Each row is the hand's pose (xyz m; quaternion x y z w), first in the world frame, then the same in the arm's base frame.
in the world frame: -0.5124 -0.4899 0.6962 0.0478 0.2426 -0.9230 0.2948
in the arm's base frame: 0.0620 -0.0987 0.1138 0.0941 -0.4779 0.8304 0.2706
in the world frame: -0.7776 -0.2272 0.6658 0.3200 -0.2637 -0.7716 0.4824
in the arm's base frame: 0.1801 0.2018 0.3035 -0.0116 -0.0200 -0.9982 0.0545
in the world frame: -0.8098 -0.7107 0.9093 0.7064 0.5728 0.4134 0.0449
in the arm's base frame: -0.1705 -0.1799 0.4630 -0.9687 -0.0621 -0.2032 0.1282
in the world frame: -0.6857 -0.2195 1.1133 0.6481 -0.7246 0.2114 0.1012
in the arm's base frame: 0.3688 -0.1408 0.5395 0.2851 -0.8831 -0.2555 0.2713
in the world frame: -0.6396 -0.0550 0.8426 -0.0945 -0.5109 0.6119 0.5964
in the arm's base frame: 0.4393 0.0927 0.3322 0.0331 -0.3042 0.1373 0.9421
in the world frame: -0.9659 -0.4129 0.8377 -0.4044 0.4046 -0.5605 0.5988
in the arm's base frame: 0.0053 0.1034 0.5469 -0.1932 0.8299 -0.4905 0.1824
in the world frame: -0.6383 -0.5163 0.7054 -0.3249 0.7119 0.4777 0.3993
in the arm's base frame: -0.0051 -0.0465 0.2108 0.3092 0.7396 0.4703 0.3690
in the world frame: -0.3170 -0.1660 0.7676 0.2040 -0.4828 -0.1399 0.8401
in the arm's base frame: 0.4394 -0.0959 0.0382 0.0883 -0.1656 -0.6653 0.7226
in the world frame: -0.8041 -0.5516 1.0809 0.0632 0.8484 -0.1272 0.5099
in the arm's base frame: 0.0260 -0.2171 0.5846 0.5036 0.8472 -0.1608 0.0530
